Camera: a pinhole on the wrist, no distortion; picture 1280 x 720 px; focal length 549.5 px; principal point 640.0 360.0 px. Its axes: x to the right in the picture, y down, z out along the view. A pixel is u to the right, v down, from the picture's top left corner.
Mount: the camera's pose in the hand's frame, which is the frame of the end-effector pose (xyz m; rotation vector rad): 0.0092 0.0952 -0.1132 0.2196 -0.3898 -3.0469
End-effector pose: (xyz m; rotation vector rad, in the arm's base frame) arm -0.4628 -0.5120 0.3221 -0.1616 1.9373 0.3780
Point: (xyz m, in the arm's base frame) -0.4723 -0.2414 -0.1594
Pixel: outside the picture
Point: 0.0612 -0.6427 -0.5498
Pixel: outside the picture
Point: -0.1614 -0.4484 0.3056
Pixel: 732 683
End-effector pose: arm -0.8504 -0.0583 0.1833 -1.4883 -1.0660 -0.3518
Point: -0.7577 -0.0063 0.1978
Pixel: 176 684
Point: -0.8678 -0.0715 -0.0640
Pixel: 1126 335
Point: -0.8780 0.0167 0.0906
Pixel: 740 629
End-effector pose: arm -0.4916 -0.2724 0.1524 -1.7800 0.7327 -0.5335
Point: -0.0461 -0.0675 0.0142
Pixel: 396 638
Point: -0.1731 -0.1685 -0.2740
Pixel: 408 290
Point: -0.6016 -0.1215 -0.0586
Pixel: 983 255
